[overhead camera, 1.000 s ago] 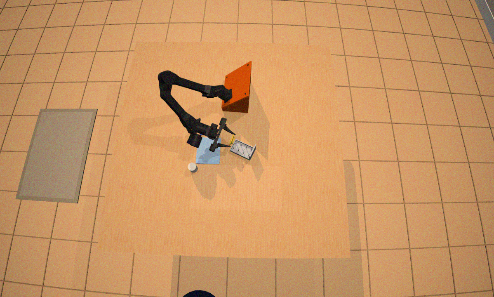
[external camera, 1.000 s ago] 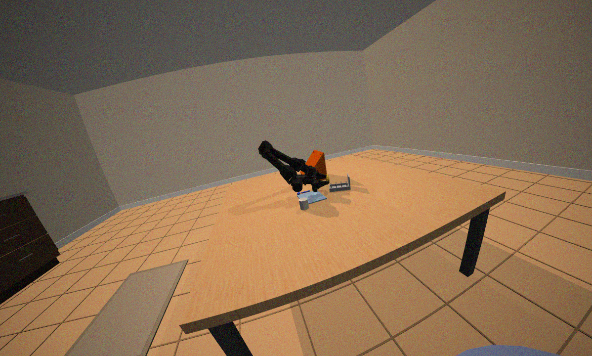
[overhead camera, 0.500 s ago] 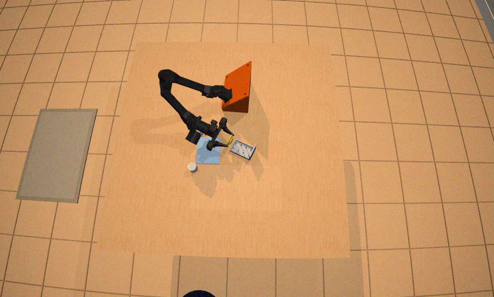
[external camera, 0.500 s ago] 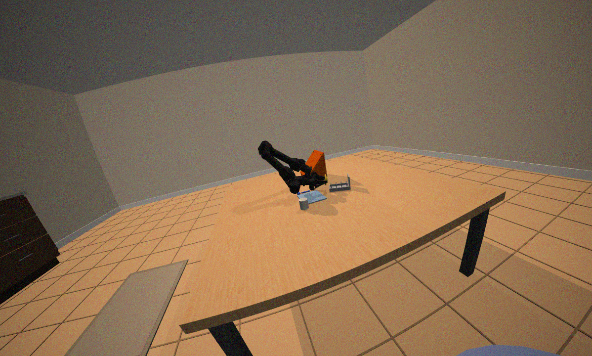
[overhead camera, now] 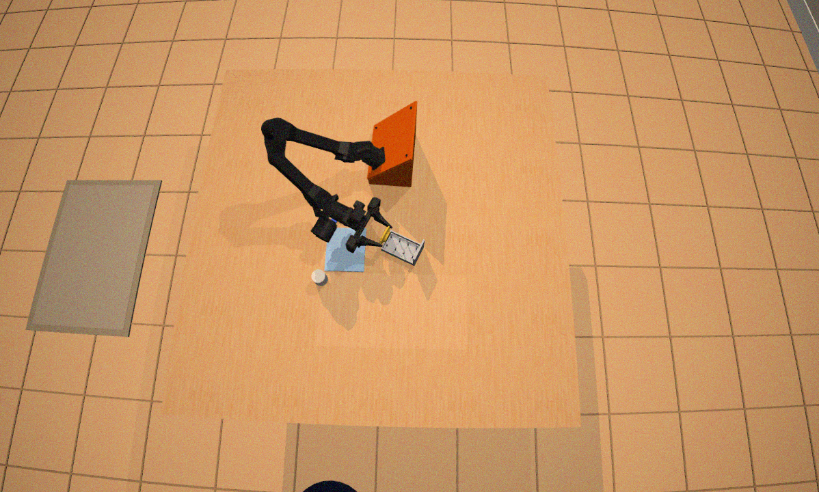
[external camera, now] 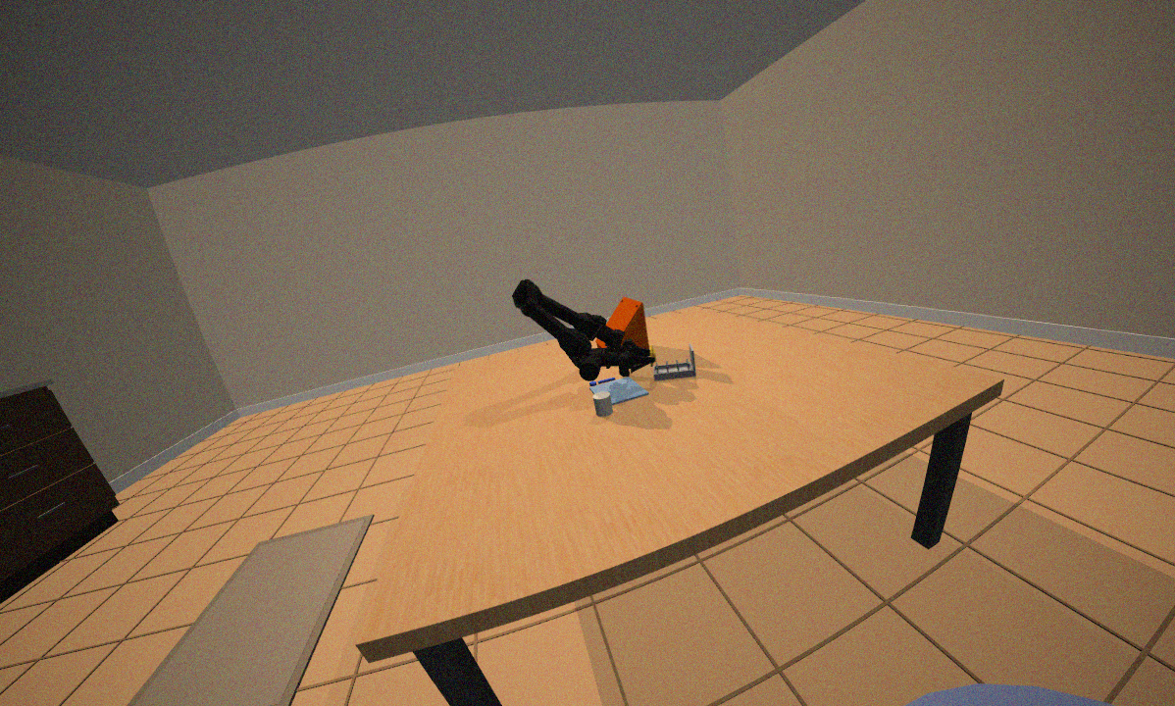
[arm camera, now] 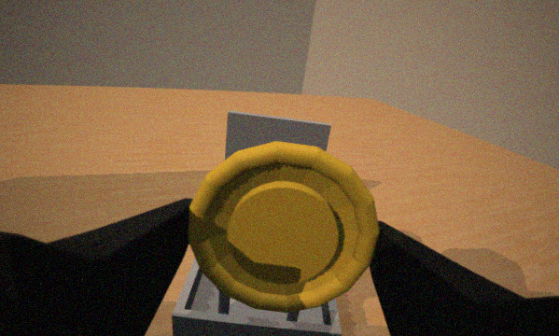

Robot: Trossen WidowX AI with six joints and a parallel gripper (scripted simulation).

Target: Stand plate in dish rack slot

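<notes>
The grey dish rack lies 50 mm to the left of my gripper tip, 50 mm below it and 20 mm ahead of it. The rest, counted from my gripper tip: light blue mat (140 mm to the right, 70 mm below, 10 mm ahead); then yellow plate (10 mm to the right); then blue spoon (150 mm to the right, 90 mm behind, 70 mm below).
</notes>
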